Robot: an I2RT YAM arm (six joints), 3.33 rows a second.
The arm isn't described. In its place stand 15 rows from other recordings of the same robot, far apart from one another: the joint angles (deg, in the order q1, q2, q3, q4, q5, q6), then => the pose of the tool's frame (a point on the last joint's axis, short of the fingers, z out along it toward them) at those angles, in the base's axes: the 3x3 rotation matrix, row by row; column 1 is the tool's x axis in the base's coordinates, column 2 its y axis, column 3 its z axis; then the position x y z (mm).
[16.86 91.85 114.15 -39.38 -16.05 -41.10] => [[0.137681, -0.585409, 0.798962], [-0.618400, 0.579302, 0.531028], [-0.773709, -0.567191, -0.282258]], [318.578, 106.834, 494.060]
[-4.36 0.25 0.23 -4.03 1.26 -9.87] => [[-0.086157, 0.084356, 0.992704], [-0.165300, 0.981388, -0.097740], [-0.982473, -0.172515, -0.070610]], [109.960, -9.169, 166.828]
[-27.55 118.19 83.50 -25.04 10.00 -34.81] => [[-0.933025, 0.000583, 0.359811], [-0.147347, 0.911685, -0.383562], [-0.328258, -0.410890, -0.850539]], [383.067, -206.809, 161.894]
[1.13 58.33 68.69 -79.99 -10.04 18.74] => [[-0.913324, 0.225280, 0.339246], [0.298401, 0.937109, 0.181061], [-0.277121, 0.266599, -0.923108]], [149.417, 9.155, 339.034]
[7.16 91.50 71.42 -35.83 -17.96 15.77] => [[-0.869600, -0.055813, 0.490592], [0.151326, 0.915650, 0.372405], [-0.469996, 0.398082, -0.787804]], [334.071, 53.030, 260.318]
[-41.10 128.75 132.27 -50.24 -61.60 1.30] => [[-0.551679, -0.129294, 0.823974], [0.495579, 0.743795, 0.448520], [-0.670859, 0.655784, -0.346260]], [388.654, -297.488, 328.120]
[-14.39 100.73 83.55 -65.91 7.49 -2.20] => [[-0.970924, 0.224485, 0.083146], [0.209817, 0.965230, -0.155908], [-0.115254, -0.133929, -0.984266]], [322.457, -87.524, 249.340]
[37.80 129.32 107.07 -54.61 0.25 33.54] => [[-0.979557, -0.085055, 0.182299], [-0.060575, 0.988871, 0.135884], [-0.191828, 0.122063, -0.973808]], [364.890, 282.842, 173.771]
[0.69 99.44 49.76 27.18 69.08 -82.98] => [[-0.898945, -0.274851, 0.341109], [-0.365239, 0.040332, -0.930040], [0.241865, -0.960641, -0.136643]], [348.060, -29.063, 192.769]
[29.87 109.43 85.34 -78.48 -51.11 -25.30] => [[-0.694340, -0.511589, -0.506130], [-0.708189, 0.360740, 0.606905], [-0.127905, 0.779835, -0.612779]], [276.701, 190.872, 223.197]
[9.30 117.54 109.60 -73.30 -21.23 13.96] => [[-0.996006, 0.036293, 0.081575], [0.064765, 0.922595, 0.380294], [-0.061459, 0.384059, -0.921261]], [401.864, 78.871, 267.235]
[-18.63 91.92 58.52 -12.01 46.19 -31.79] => [[-0.943003, 0.240515, 0.229996], [-0.066953, 0.539873, -0.839080], [-0.325980, -0.806653, -0.492998]], [309.867, -131.573, 222.327]
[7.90 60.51 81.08 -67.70 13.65 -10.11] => [[-0.719142, -0.102360, 0.687283], [-0.272004, 0.951629, -0.142883], [-0.639413, -0.289697, -0.712199]], [171.739, 15.349, 405.965]
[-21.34 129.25 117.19 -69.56 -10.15 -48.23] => [[-0.863163, -0.464591, 0.197750], [-0.450966, 0.885494, 0.111939], [-0.227112, 0.007443, -0.973840]], [426.138, -159.751, 217.549]
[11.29 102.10 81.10 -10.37 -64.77 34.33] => [[-0.895782, -0.406503, 0.179803], [0.066300, 0.277794, 0.958350], [-0.439520, 0.870394, -0.221891]], [387.629, 110.225, 293.430]
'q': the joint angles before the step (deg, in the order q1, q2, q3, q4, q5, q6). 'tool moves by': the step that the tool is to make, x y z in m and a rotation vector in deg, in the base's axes. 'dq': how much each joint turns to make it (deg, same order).
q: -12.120 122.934 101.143 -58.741 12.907 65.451
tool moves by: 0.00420 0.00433 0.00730 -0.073 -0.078 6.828
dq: 0.591 -0.110 1.419 -0.086 -1.050 -6.295
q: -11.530 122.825 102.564 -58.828 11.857 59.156
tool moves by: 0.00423 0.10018 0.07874 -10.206 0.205 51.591
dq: 13.290 -5.574 8.393 -4.831 -0.589 -40.479
